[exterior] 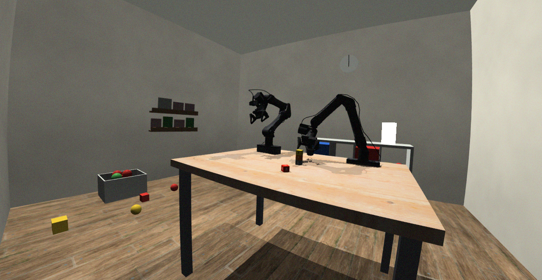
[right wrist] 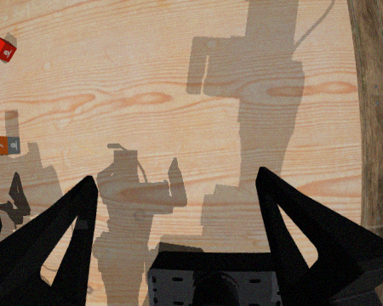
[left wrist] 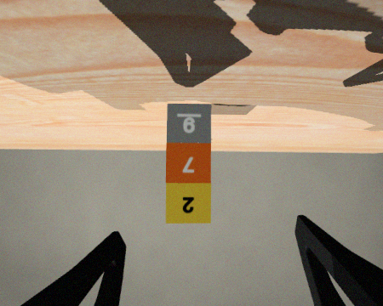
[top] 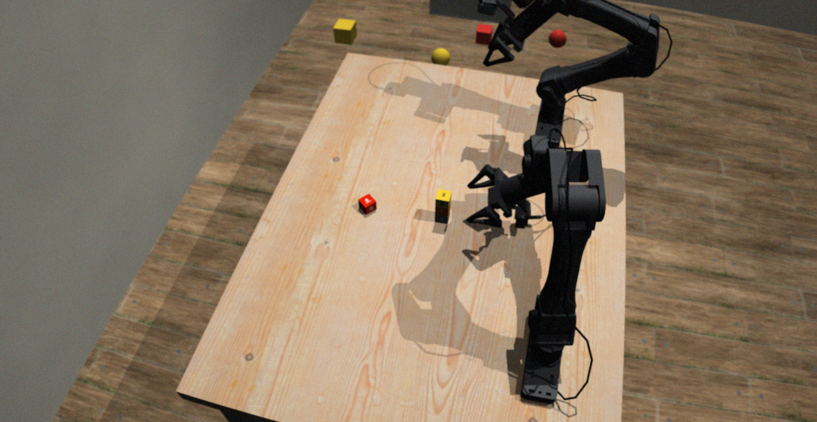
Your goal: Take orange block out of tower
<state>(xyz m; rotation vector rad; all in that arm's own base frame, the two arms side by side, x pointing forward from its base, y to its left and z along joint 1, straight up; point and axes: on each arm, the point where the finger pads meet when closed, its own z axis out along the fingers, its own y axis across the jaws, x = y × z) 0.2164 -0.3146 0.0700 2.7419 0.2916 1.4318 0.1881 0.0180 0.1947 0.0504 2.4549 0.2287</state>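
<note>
My right gripper is now 360 mm to the right of the orange block showing 7, 200 mm above it and 70 mm short of it. Round my right hand: grey block showing 9: 360 mm to the left, 230 mm below, 70 mm ahead; then yellow block showing 2: 360 mm to the left, 170 mm below, 70 mm ahead.
Now: the yellow block showing 2 70 mm ahead of my left hand, 10 mm to the right of it and 10 mm below it. Round my left hand: orange block showing 7: 70 mm ahead, 10 mm to the right, 40 mm below; grey block showing 9: 70 mm ahead, 10 mm to the right, 70 mm below.
</note>
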